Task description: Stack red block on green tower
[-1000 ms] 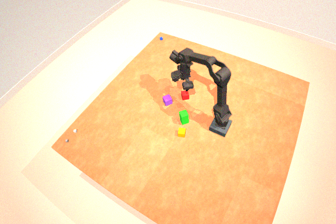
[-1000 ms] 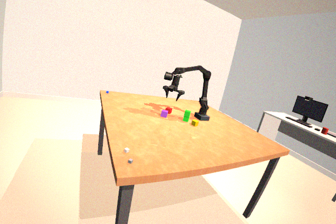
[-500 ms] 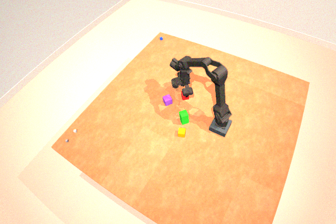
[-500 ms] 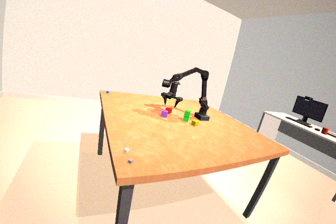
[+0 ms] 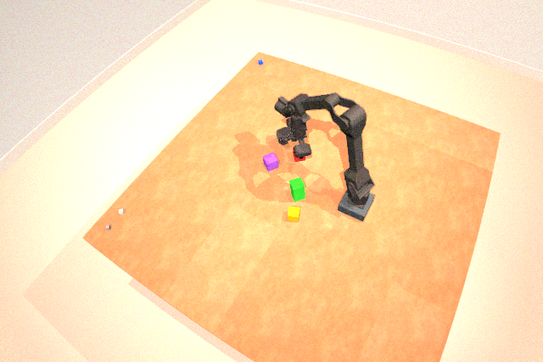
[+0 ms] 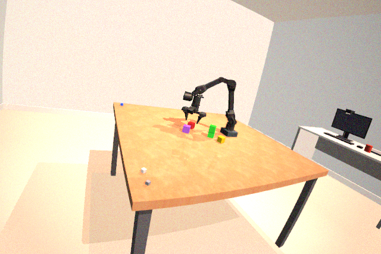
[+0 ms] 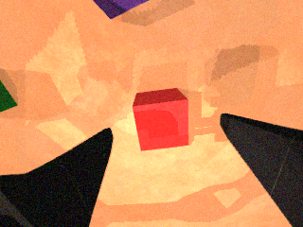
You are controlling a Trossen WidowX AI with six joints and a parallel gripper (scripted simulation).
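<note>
Now: gripper tip 20 mm above the red block. Also, from my gripper tip: yellow block 250 mm to the left, 120 mm behind, 30 mm below; purple block 90 mm to the left, 80 mm ahead, 20 mm below.
</note>
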